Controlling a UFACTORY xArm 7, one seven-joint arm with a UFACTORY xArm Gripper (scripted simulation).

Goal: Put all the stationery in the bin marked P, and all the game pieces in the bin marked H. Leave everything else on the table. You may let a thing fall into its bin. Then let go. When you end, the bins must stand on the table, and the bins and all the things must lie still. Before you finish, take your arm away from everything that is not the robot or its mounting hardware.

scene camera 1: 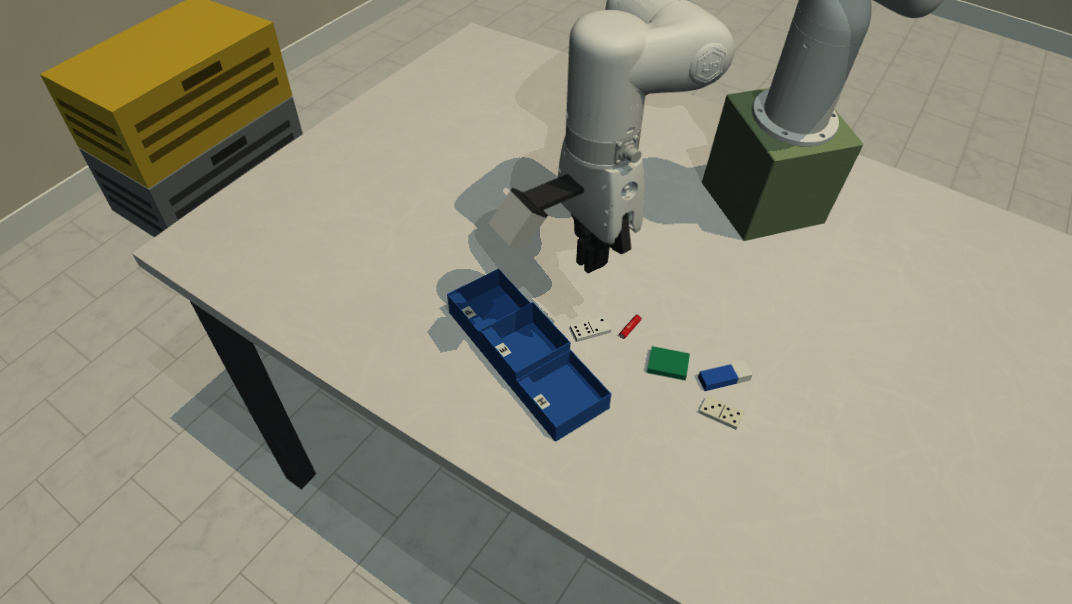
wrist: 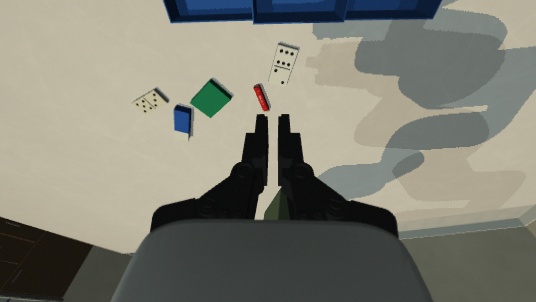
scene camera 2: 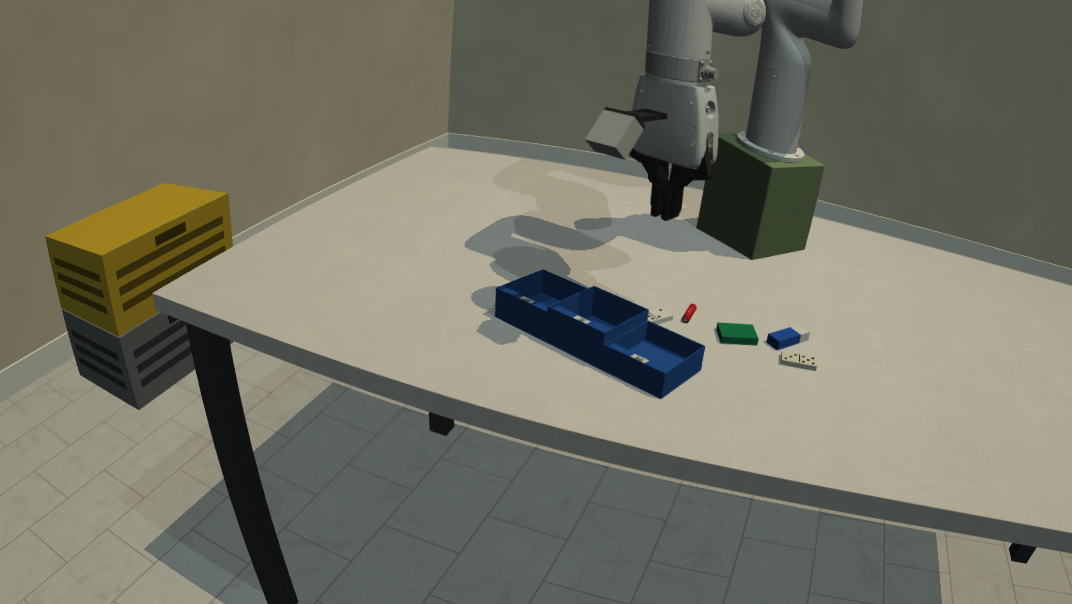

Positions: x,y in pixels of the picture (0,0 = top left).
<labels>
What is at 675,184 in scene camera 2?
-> My gripper.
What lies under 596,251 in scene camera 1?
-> My gripper.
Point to a green block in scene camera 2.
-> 729,333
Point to a blue three-part bin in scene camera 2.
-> At 588,323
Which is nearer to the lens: the green block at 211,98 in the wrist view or the domino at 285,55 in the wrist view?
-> The domino.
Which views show the green block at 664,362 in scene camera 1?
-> Scene camera 1, the wrist view and scene camera 2: all of them.
</labels>
